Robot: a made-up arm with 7 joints.
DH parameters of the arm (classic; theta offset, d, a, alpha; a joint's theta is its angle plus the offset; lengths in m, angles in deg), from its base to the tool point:
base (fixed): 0 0.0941 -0.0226 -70
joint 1: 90 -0.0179 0.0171 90
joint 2: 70 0.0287 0.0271 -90
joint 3: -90 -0.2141 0.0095 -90
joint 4: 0 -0.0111 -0.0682 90
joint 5: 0 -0.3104 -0.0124 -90
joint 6: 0 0.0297 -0.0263 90
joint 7: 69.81 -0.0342 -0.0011 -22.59
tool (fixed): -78.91 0.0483 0 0
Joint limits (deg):
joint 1: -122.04..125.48
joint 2: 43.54..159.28
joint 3: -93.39..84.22
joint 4: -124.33..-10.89
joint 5: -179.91..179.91
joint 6: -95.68..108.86
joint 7: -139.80..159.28
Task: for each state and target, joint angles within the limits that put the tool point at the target. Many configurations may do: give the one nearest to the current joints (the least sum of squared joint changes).
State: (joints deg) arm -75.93 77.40 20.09 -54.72 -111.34 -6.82 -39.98
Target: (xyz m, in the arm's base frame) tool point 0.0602 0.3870 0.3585
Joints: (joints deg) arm -68.96 76.91 56.92 -52.70 -104.15 1.10 -37.65
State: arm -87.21 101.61 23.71 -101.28 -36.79 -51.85 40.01
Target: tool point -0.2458 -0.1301 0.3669
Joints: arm -84.82 131.76 34.99 -124.33 -51.43 -52.87 37.39
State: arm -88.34 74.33 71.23 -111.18 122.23 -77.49 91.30
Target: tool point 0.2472 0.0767 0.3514
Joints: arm -44.13 51.04 27.98 -118.74 123.13 -71.19 93.38
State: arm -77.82 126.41 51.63 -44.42 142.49 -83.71 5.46
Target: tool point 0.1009 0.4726 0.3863
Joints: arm -72.53 95.72 46.25 -28.51 137.82 -89.63 4.39
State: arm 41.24 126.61 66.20 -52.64 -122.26 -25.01 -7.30
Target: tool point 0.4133 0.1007 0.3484
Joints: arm 50.14 151.30 61.81 -41.91 -121.29 -43.11 -4.69
